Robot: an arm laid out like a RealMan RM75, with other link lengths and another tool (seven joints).
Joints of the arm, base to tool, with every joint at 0 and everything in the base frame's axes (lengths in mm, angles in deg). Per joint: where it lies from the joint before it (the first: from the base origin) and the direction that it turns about. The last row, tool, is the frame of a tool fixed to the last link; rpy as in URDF.
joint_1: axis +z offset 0 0 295.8
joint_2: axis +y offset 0 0 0
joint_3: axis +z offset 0 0 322.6
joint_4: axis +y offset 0 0 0
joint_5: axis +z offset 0 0 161.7
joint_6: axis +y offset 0 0 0
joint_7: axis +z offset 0 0 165.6
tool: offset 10 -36 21 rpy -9.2 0 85.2
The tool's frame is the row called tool.
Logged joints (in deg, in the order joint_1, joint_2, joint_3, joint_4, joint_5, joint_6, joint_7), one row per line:
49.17 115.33 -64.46 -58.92 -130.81 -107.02 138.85
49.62 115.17 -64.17 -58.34 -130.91 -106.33 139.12
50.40 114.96 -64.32 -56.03 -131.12 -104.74 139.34
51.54 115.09 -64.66 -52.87 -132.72 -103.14 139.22
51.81 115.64 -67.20 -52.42 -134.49 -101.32 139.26
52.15 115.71 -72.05 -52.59 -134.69 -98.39 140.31
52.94 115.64 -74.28 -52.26 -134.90 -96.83 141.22
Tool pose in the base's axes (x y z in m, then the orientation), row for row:
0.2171 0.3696 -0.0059 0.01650 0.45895 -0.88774 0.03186
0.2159 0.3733 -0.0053 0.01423 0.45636 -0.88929 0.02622
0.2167 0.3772 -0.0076 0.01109 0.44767 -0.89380 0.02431
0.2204 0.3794 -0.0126 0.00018 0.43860 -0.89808 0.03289
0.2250 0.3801 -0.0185 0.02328 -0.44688 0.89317 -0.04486
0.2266 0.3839 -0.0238 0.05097 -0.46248 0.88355 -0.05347
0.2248 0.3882 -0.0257 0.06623 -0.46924 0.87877 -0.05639
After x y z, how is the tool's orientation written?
As a quaternion, w x y z.
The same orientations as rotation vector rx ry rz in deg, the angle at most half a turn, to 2 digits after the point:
81.75 -158.14 5.68
81.41 -158.64 4.68
80.02 -159.76 4.35
78.94 -161.64 5.92
-79.27 158.43 -7.96
-80.65 154.08 -9.32
-81.08 151.84 -9.74

